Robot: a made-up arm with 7 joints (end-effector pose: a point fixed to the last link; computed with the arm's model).
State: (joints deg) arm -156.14 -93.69 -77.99 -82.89 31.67 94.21 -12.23
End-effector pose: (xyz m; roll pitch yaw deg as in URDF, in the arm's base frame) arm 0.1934 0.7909 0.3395 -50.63 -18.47 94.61
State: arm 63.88 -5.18 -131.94 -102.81 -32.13 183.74 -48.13
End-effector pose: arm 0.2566 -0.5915 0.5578 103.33 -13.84 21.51
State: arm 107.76 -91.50 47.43 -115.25 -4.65 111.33 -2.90
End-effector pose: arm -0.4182 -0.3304 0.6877 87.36 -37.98 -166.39
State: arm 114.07 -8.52 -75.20 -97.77 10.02 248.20 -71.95
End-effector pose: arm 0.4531 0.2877 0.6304 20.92 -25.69 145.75
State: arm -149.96 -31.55 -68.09 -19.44 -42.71 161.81 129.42
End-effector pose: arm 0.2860 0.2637 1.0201 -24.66 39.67 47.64
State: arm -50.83 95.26 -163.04 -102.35 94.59 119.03 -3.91
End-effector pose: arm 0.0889 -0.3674 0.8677 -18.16 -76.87 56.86
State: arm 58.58 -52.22 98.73 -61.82 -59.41 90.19 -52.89
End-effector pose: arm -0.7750 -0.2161 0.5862 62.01 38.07 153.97
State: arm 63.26 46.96 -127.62 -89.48 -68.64 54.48 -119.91
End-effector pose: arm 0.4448 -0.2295 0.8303 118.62 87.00 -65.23
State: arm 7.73 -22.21 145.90 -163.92 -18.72 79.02 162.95
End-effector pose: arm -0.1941 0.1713 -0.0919 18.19 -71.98 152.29
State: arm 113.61 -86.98 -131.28 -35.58 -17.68 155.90 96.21
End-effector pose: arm 0.5354 -0.7011 0.1255 -141.33 36.91 -147.99
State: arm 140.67 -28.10 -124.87 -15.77 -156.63 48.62 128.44
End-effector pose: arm 0.4127 -0.2568 0.9956 -106.54 3.11 113.70
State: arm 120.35 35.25 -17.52 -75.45 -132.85 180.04 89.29
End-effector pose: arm -0.2711 0.6996 0.3125 113.20 -33.59 179.08
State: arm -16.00 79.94 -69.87 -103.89 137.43 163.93 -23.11
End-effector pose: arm 0.0784 -0.6474 0.1111 -135.08 -43.75 -157.42
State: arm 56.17 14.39 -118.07 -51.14 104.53 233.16 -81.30
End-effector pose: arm 0.2361 -0.2117 0.9360 -54.60 -38.69 132.46
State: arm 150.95 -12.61 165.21 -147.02 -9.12 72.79 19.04
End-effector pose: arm 0.3068 -0.3147 -0.0059 96.57 64.42 -118.68
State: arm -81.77 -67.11 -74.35 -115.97 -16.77 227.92 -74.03
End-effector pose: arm -0.5622 0.0776 0.4856 21.08 -53.77 -27.12
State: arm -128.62 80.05 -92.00 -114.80 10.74 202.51 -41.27
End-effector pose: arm -0.6266 0.1824 0.3151 84.06 21.15 -134.44
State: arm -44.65 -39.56 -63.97 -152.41 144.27 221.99 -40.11
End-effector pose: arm -0.1291 -0.3472 0.2548 -175.77 14.92 140.95
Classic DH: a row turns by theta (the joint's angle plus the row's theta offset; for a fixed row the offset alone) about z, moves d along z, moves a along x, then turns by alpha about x. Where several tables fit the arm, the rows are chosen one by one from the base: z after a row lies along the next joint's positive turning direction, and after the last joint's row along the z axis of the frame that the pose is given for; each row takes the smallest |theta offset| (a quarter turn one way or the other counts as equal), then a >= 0, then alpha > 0; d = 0 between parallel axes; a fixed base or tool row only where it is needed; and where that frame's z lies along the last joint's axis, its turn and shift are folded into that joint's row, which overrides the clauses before.
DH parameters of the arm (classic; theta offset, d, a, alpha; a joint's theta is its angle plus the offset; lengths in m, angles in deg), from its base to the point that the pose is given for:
joint 1: 0 0.237 0 -90
joint 2: 0 0 0 90
joint 3: 0 0.301 0.085 90
joint 4: 0 0 -0.111 -90
joint 5: 0 0.518 0 90
joint 6: 0 0 0.075 90
joint 7: 0 0 0 0

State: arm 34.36 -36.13 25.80 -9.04 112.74 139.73 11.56
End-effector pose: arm -0.3529 -0.2534 1.0026 11.84 -64.59 -10.75
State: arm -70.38 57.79 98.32 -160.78 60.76 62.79 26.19
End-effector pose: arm 0.2602 0.3372 0.1896 -35.89 24.88 129.45
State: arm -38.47 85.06 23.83 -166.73 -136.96 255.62 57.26
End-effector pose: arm 0.0093 0.1530 -0.0244 -36.14 -1.44 13.25
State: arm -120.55 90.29 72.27 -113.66 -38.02 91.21 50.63
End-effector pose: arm 0.4687 -0.4680 0.0321 -147.03 54.05 -49.15
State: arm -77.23 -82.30 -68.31 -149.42 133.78 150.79 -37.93
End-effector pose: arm -0.3663 -0.2439 0.3295 -20.57 56.56 -141.61
